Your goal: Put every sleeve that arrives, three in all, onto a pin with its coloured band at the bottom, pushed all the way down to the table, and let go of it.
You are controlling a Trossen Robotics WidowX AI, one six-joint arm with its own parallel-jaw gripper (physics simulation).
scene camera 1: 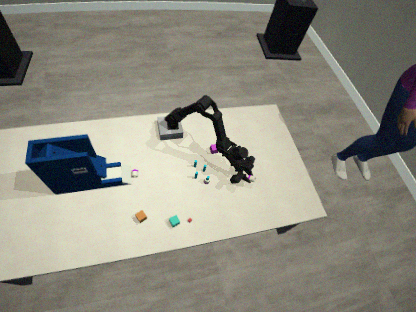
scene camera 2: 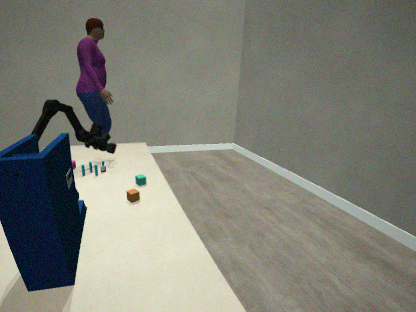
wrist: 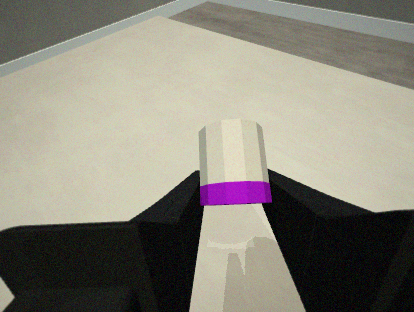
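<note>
My gripper [scene camera 1: 246, 177] [scene camera 2: 111, 148] [wrist: 229, 176] is shut on a white sleeve [scene camera 1: 252, 178] [wrist: 231, 150] with a purple band. In the wrist view the band is at the near end, between the fingertips, and the white end points away. The gripper is above the table, to the right of the pins in scene camera 1. Three bare teal pins [scene camera 1: 195, 163] [scene camera 2: 83, 170] stand upright. A second sleeve [scene camera 1: 206, 181] [scene camera 2: 103, 169] is around a fourth pin, its purple band low. A third sleeve [scene camera 1: 134, 173] is at the chute's outlet, its purple band showing at the top.
The blue chute [scene camera 1: 70, 175] [scene camera 2: 37, 220] stands at the left in scene camera 1. A magenta block [scene camera 1: 214, 148] lies beside the arm. An orange block [scene camera 1: 141, 216] [scene camera 2: 133, 195], a teal block [scene camera 1: 174, 220] [scene camera 2: 141, 180] and a small red block [scene camera 1: 190, 220] lie toward the front edge.
</note>
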